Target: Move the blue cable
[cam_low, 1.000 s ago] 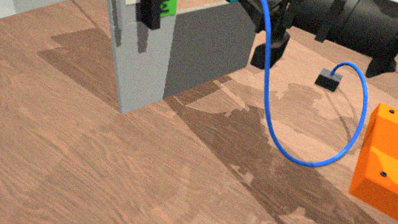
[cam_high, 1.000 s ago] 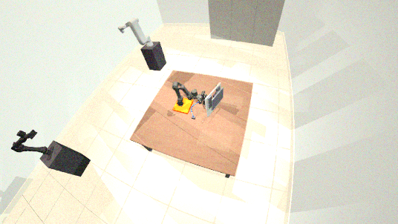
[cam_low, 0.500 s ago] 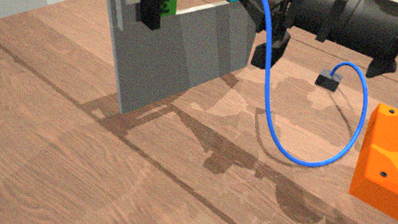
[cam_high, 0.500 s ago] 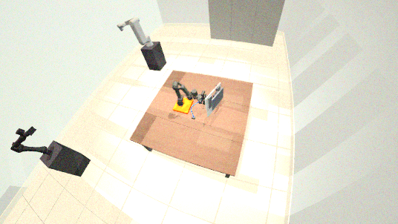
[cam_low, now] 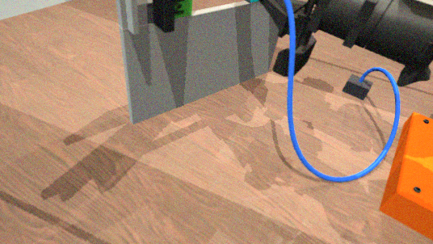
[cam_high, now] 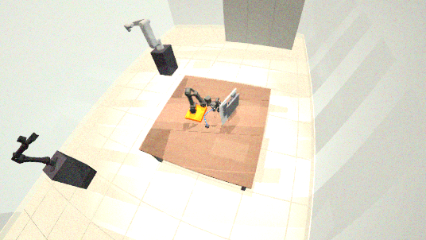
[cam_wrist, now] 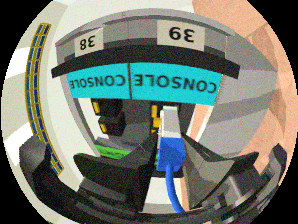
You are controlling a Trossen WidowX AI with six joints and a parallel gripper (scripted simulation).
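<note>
The plug lies right at my gripper tip. The rest, counted from my gripper tip: black anchor block: 18 cm to the right, 18 cm below, 17 cm behind.
</note>
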